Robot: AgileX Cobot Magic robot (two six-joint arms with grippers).
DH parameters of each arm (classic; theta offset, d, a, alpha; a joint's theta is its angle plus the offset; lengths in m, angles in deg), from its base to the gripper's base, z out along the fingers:
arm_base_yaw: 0 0.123 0 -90
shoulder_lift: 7.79 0 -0.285 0
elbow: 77.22 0 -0.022 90
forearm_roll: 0 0.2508 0 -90
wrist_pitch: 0 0 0.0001 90
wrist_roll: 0 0.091 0 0
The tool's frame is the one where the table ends.
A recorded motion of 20 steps. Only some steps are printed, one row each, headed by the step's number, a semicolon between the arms.
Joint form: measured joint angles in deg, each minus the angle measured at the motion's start. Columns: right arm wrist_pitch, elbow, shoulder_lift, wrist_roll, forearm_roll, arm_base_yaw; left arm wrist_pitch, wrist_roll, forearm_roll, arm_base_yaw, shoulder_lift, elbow.
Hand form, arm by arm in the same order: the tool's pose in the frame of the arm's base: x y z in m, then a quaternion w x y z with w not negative. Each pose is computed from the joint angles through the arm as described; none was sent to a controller.
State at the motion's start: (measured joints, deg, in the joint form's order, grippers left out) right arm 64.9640 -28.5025 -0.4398 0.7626 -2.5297 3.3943; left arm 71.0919 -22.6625 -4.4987 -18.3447 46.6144 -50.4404
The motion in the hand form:
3: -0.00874 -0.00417 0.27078 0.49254 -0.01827 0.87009 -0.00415; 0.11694 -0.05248 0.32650 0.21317 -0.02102 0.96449 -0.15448
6: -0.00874 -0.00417 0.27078 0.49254 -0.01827 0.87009 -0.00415; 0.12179 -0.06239 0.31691 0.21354 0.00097 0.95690 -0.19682
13: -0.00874 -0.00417 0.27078 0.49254 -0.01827 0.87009 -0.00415; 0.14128 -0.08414 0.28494 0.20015 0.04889 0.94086 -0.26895
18: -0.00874 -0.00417 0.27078 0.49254 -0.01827 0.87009 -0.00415; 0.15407 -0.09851 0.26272 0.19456 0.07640 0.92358 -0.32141
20: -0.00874 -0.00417 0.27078 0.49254 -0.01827 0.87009 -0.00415; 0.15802 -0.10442 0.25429 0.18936 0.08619 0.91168 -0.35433
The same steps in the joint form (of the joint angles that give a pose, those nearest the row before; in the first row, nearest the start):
3: 0.00 0.00 0.00 0.00 0.00 0.00; -4.21 3.19 -4.44 0.00 0.52 2.16
6: 0.00 0.00 0.00 0.00 0.00 0.00; -8.87 7.83 -10.53 0.00 1.39 4.70
13: 0.00 0.00 0.00 0.00 0.00 0.00; -19.02 22.66 -25.02 0.00 7.15 10.80
18: 0.00 0.00 0.00 0.00 0.00 0.00; -24.63 37.12 -38.47 0.00 12.32 14.54
20: 0.00 0.00 0.00 0.00 0.00 0.00; -25.27 45.41 -46.69 0.48 14.64 16.10

